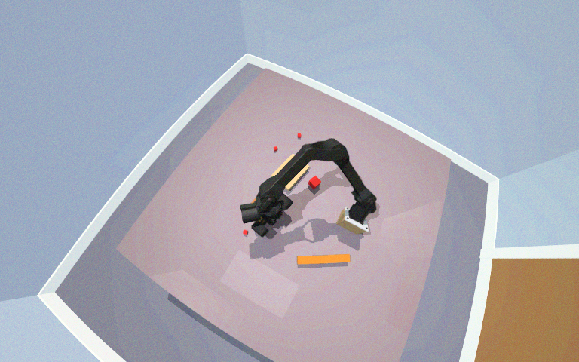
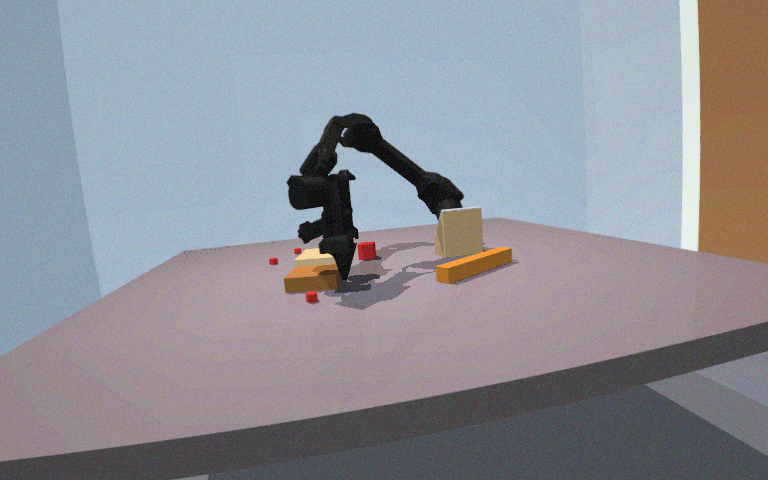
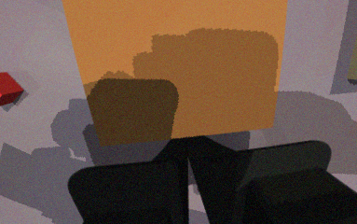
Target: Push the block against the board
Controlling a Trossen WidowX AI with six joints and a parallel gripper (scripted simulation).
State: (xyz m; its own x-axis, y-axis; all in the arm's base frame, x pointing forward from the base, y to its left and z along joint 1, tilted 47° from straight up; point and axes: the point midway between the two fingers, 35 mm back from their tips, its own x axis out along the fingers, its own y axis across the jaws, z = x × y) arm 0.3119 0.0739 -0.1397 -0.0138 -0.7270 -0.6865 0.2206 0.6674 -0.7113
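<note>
Now: the orange square block 60 mm ahead of my gripper tip, 10 mm to the right of it and 10 mm above it. Round my gripper tip: long orange board: 270 mm behind, 60 mm to the left, 10 mm above; then cream rectangular block: 230 mm to the right, 30 mm ahead, 10 mm above; then red cube: 230 mm to the right, 90 mm behind, 10 mm above.
</note>
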